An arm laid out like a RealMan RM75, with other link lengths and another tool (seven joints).
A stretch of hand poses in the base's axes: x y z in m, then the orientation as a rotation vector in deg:
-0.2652 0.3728 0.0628 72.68 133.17 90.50
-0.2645 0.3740 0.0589 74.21 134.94 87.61
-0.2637 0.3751 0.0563 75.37 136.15 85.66
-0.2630 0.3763 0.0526 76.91 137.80 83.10
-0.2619 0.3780 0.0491 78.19 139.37 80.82
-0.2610 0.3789 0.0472 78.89 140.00 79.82
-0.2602 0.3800 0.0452 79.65 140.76 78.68
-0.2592 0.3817 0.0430 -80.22 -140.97 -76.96
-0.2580 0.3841 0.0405 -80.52 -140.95 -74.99
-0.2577 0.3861 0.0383 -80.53 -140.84 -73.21
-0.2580 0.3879 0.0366 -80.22 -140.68 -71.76
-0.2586 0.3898 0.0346 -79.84 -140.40 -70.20
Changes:
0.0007 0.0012 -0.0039 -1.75 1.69 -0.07
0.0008 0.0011 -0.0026 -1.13 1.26 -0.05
0.0007 0.0012 -0.0037 -1.45 1.74 0.00
0.0011 0.0017 -0.0035 -1.27 1.58 0.12
0.0009 0.0009 -0.0019 -0.52 0.75 -0.02
0.0008 0.0011 -0.0020 -0.59 0.87 0.02
0.0010 0.0017 -0.0022 -0.64 1.13 0.04
0.0012 0.0024 -0.0025 -0.67 1.21 0.15
0.0003 0.0020 -0.0022 -0.51 1.16 0.32
-0.0003 0.0018 -0.0017 -0.31 1.02 0.48
-0.0006 0.0019 -0.0020 -0.27 1.16 0.55

